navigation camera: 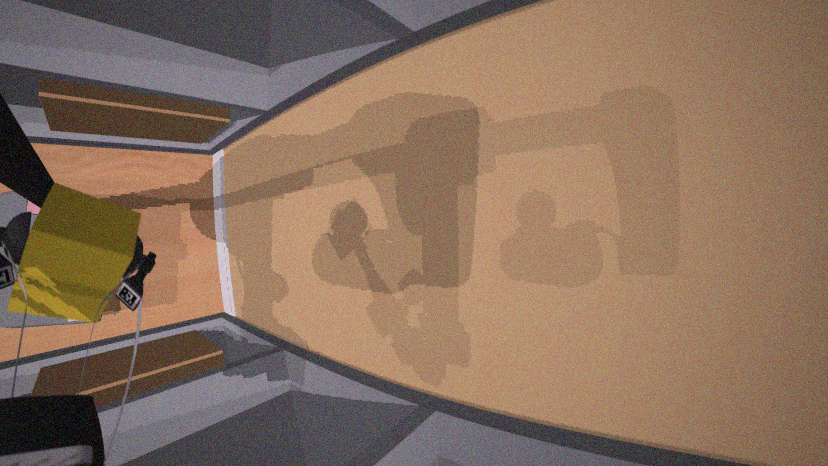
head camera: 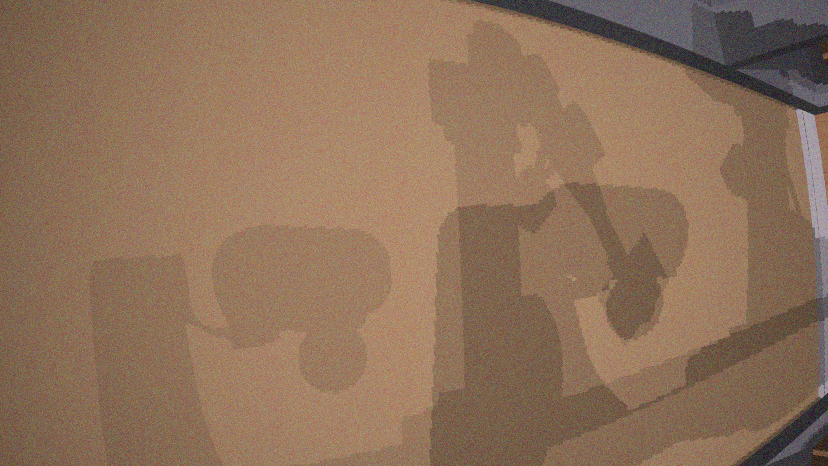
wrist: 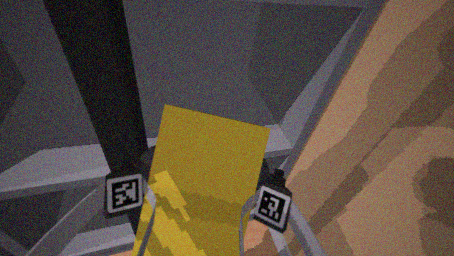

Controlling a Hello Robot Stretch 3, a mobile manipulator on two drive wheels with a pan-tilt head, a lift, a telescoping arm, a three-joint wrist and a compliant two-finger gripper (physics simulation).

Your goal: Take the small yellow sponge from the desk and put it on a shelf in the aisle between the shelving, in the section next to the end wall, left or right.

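Places are measured from the robot's base along level axes (x ahead, y left, z up), in millimetres.
Where they show: gripper, fingertip midpoint: point(navigation camera: 85, 228).
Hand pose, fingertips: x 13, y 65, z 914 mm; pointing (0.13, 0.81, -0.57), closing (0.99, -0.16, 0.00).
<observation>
After its pixels a point has its place.
The yellow sponge point(navigation camera: 86, 225) @[z 969, x 14, y 65 mm] point(wrist: 210, 145) is held between the fingertips of my gripper point(navigation camera: 78, 246) @[z 914, x 13, y 65 mm] point(wrist: 205, 166) @[z 914, x 13, y 65 mm], at the left of the navigation view and the lower middle of the wrist view. The gripper is shut on it. Grey shelving point(wrist: 200, 55) shows behind the sponge in the wrist view, with a lighter grey board point(wrist: 60, 162) at the left. The sponge is in front of the shelving in that view; its distance from it is hard to tell. In the navigation view, shelving stands along the upper side point(navigation camera: 173, 34) @[z 534, x 93, y 502 mm] and the lower side point(navigation camera: 231, 434) @[z 534, x 281, y -387 mm], both reaching the end wall point(navigation camera: 579, 324) @[z 1196, x 464, y -34 mm].
The tan end wall point(head camera: 289, 115) @[z 1159, x 469, y -67 mm] with robot-shaped shadows fills most of the head view; a white skirting strip point(head camera: 811, 173) @[z 89, x 455, y -59 mm] point(navigation camera: 223, 231) @[z 88, x 430, y 115 mm] runs along its foot. Wood floor point(navigation camera: 162, 167) @[z 0, x 208, y 326 mm] lies between the shelving. Brown boxes or boards point(navigation camera: 133, 115) @[z 297, x 69, y 382 mm] point(navigation camera: 133, 367) @[z 286, x 114, y -267 mm] sit low in both sides.
</observation>
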